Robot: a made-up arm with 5 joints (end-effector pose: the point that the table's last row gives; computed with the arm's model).
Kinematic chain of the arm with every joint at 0, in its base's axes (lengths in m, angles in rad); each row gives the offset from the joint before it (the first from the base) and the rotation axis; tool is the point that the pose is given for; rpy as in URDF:
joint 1: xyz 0 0 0.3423 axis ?
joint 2: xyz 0 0 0 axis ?
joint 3: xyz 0.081 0 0.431 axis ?
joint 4: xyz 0.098 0 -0.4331 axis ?
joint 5: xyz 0.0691 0 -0.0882 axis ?
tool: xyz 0 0 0 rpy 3.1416 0 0
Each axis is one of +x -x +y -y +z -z.
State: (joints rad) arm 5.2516 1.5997 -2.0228 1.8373 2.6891
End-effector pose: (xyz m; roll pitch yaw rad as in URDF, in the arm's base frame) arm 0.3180 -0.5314 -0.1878 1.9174 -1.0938 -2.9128
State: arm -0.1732 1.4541 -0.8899 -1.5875 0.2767
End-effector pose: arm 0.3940 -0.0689 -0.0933 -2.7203 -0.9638 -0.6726
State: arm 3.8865 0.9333 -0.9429 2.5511 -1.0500
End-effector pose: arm -0.2866 -0.2643 0.1354 -0.5357 0.2848 -0.3837
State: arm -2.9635 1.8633 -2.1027 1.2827 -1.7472
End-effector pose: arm -0.5372 -0.0967 -0.3612 -2.1051 -0.1522 -1.3032
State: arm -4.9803 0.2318 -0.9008 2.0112 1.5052
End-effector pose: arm 0.1199 0.4369 0.3769 1.7999 0.0639 -0.2530
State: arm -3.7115 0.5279 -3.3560 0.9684 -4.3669
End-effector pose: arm -0.3303 0.2117 1.2074 -1.2648 0.3306 1.1031
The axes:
joint 1: +z
joint 2: +y
joint 3: +y
joint 4: +y
joint 5: -z

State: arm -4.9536 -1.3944 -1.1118 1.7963 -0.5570
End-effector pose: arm -0.0292 -0.1185 0.8826 2.7152 -0.5863 2.0171
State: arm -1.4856 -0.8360 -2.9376 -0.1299 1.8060
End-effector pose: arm -0.0605 0.7087 0.9990 0.7480 -0.1616 -2.8847
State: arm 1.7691 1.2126 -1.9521 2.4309 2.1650
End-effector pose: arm -0.1380 0.6867 0.1056 1.4256 -0.5893 0.2794
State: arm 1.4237 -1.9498 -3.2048 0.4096 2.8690
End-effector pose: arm -0.1269 -0.8564 -0.0878 1.6914 -1.2963 -0.2632
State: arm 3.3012 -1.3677 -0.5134 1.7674 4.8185
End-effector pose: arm -0.0546 -0.0088 0.6543 3.0285 -0.0120 -1.5166
